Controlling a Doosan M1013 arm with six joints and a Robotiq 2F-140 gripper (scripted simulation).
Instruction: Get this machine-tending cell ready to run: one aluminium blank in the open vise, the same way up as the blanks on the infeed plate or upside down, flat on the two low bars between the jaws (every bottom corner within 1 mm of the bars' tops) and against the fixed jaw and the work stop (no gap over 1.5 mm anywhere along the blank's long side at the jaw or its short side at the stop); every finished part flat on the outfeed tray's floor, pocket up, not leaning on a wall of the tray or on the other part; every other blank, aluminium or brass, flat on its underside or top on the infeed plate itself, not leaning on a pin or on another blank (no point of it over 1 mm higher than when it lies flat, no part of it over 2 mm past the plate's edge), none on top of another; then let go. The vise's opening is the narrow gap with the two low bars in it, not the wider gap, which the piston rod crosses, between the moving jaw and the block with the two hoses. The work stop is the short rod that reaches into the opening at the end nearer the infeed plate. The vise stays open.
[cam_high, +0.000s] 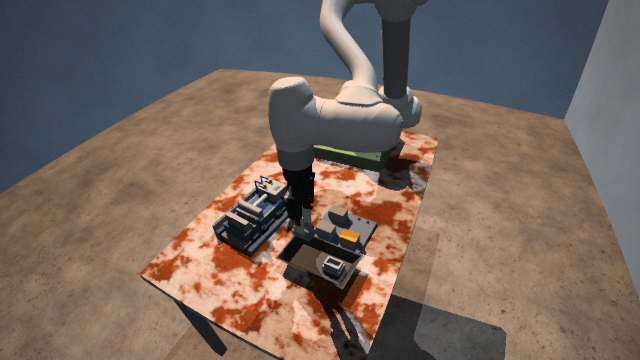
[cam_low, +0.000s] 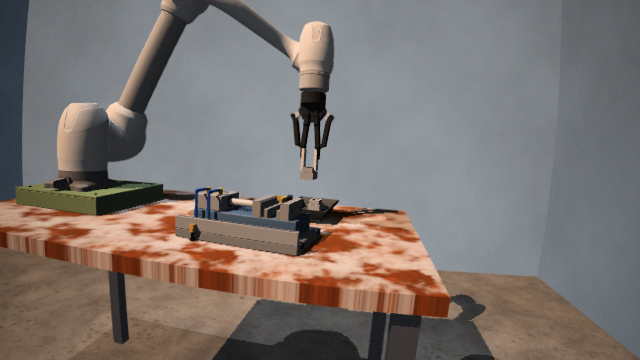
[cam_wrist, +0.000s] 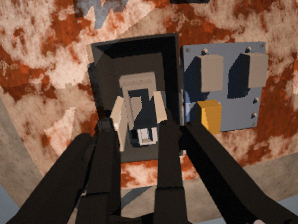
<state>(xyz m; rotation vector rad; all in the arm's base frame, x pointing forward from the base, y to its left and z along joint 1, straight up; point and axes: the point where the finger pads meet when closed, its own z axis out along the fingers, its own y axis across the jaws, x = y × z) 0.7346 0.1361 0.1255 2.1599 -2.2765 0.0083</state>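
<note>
Now: the aluminium blank 16 cm below my hand, 12 cm behind it and 1 cm to the left of it. The rest, counted from my hand: brass blank (16 cm below, 12 cm behind, 10 cm to the left); then infeed plate (18 cm below, 16 cm behind, 6 cm to the left); then piston rod (25 cm to the right, 10 cm below, 10 cm behind).
</note>
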